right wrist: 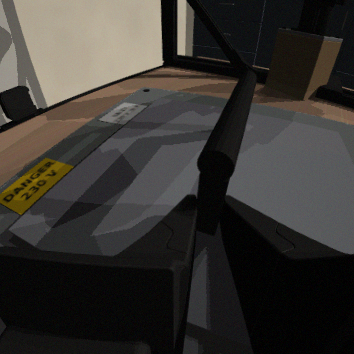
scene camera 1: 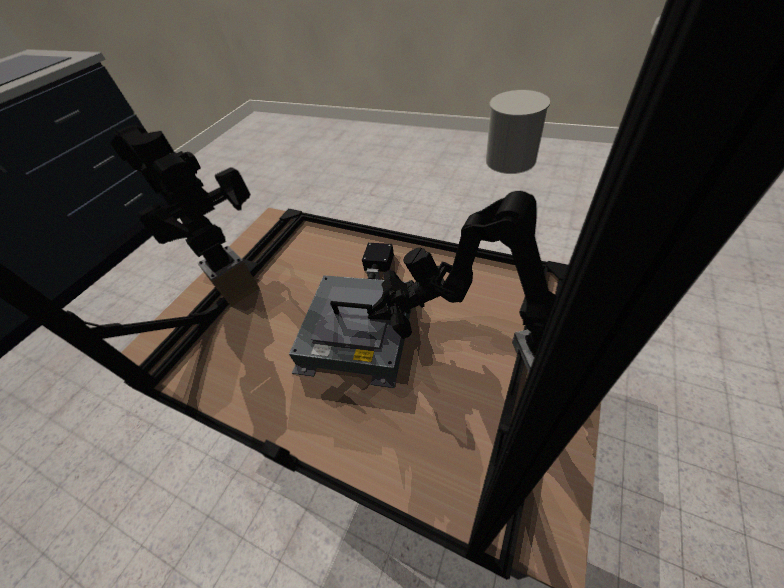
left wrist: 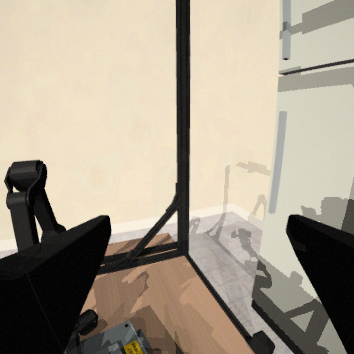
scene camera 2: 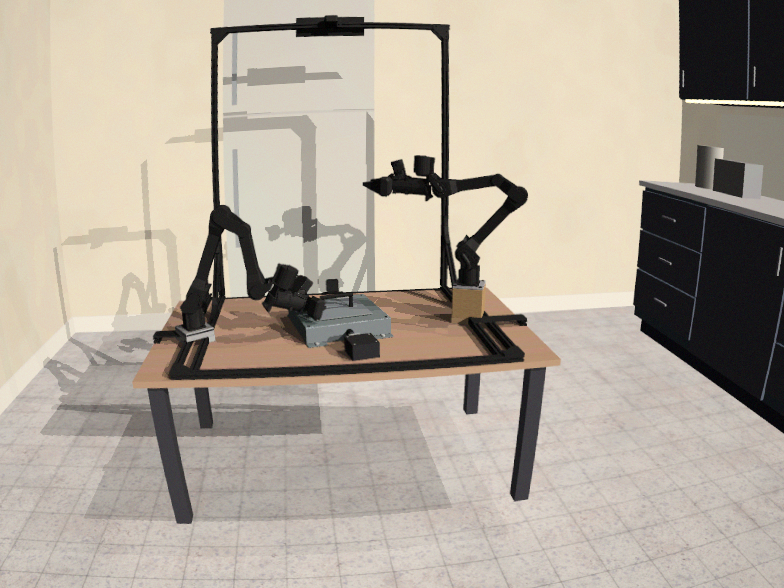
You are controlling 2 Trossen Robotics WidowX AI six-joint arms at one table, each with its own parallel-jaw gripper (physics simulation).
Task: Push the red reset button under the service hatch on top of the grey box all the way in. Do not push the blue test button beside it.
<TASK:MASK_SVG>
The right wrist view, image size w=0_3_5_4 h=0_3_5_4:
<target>my right gripper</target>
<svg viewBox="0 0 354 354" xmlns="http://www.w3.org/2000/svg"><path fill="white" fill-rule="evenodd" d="M225 195L219 217L221 238L253 354L354 354L354 253L344 253L289 228L238 199ZM195 194L186 194L147 233L113 256L0 246L0 318L6 325L0 334L0 354L182 354L196 237L197 203Z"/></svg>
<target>service hatch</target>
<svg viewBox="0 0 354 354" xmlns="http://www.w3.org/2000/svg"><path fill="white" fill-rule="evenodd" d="M354 165L337 131L249 112L257 77L253 71L246 70L241 73L224 107L157 98L77 164L35 202L8 230L39 250L113 256L147 233L186 194L195 194L197 203L196 237L186 323L251 346L221 238L219 217L225 195L230 195L289 228L331 248L353 254Z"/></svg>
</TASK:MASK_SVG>
